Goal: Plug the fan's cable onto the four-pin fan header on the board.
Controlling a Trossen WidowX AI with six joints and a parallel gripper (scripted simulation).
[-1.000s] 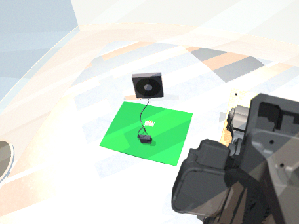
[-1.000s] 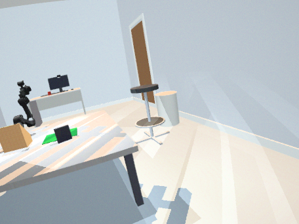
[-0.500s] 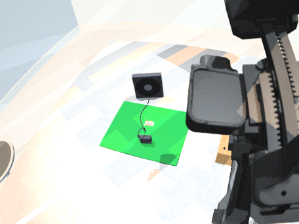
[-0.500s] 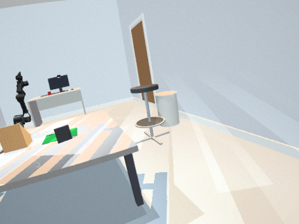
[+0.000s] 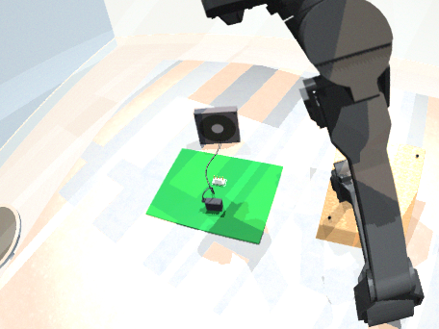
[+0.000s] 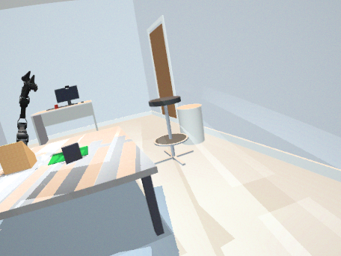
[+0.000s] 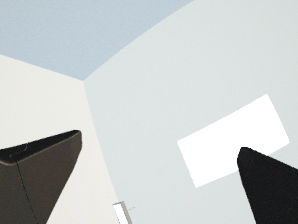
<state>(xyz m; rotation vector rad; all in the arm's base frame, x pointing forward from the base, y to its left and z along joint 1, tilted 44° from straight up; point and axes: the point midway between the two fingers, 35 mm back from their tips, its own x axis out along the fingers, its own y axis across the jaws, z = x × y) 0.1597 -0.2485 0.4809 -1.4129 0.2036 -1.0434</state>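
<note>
The dark fan plug is 67 cm below my gripper tip, 13 cm ahead of it and 8 cm to the right of it. From my gripper tip the other things lie so: fan 63 cm below, 30 cm to the right, 20 cm ahead; green board 70 cm below, 15 cm ahead, 14 cm to the right.
</note>
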